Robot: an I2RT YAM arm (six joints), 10 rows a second.
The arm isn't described. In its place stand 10 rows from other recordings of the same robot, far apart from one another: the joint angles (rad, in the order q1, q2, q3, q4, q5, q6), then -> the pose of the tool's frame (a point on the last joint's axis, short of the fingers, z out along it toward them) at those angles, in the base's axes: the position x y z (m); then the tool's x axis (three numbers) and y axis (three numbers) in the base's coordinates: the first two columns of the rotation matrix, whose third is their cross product.
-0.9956 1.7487 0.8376 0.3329 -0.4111 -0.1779 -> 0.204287 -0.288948 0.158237 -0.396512 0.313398 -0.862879 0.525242 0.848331 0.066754
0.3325 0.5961 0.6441 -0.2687 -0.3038 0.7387 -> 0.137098 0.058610 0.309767 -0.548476 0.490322 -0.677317 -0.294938 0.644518 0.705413
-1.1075 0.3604 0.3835 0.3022 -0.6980 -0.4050 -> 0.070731 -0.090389 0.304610 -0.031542 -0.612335 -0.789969 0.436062 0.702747 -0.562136
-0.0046 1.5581 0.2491 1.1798 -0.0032 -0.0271 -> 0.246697 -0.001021 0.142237 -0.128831 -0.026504 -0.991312 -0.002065 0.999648 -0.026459
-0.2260 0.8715 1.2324 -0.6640 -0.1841 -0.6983 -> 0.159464 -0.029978 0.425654 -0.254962 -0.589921 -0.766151 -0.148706 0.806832 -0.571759
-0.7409 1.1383 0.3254 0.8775 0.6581 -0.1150 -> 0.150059 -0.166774 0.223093 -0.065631 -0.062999 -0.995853 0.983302 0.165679 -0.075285
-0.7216 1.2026 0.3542 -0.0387 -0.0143 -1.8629 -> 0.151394 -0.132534 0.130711 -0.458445 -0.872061 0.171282 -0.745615 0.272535 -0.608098
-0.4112 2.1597 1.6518 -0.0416 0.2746 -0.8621 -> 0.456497 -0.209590 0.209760 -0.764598 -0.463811 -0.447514 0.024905 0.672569 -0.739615
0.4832 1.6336 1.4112 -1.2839 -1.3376 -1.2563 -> 0.244309 0.167300 0.299407 -0.118447 -0.310314 -0.943226 -0.890719 -0.386620 0.239048
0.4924 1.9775 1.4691 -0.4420 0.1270 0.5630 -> 0.382109 0.199875 0.200175 -0.821977 0.159832 -0.546633 0.040988 0.973925 0.223136
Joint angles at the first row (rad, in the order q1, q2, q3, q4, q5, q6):
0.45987, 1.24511, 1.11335, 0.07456, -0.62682, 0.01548
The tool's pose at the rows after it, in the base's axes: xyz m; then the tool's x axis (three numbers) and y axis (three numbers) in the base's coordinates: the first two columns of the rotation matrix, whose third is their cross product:
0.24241 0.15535 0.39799 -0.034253 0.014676 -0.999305 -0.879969 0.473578 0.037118
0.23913 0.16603 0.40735 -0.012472 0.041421 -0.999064 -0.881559 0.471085 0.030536
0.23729 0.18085 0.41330 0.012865 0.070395 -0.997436 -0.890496 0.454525 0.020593
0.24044 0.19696 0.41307 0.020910 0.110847 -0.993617 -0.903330 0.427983 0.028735
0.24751 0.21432 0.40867 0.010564 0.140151 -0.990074 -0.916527 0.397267 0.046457
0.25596 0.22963 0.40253 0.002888 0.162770 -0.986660 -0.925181 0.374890 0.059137
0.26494 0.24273 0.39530 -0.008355 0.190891 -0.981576 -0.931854 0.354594 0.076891
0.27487 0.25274 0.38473 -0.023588 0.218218 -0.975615 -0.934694 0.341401 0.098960
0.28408 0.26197 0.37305 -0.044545 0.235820 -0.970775 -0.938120 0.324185 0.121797
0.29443 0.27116 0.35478 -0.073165 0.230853 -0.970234 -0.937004 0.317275 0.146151
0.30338 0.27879 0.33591 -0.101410 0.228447 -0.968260 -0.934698 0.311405 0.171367
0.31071 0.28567 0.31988 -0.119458 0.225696 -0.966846 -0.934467 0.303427 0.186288
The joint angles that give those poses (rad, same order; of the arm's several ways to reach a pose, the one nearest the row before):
0.50267, 1.23756, 1.13828, 0.09534, -0.57452, 0.03499
0.54459, 1.25043, 1.16772, 0.11831, -0.53422, 0.04869
0.59374, 1.27778, 1.19215, 0.16391, -0.50240, 0.05839
0.63243, 1.32348, 1.20481, 0.24259, -0.48955, 0.08741
0.66263, 1.38519, 1.22386, 0.31209, -0.48819, 0.11802
0.68269, 1.44738, 1.24263, 0.37731, -0.48781, 0.14137
0.69502, 1.50783, 1.25744, 0.44996, -0.49009, 0.17310
0.69845, 1.56534, 1.26095, 0.52850, -0.49166, 0.20828
0.70081, 1.62077, 1.26572, 0.59282, -0.49924, 0.24032
0.70137, 1.68082, 1.26406, 0.63901, -0.50327, 0.25807
0.70127, 1.73741, 1.25785, 0.68914, -0.50630, 0.27796
0.70208, 1.78916, 1.25787, 0.73304, -0.51231, 0.29027

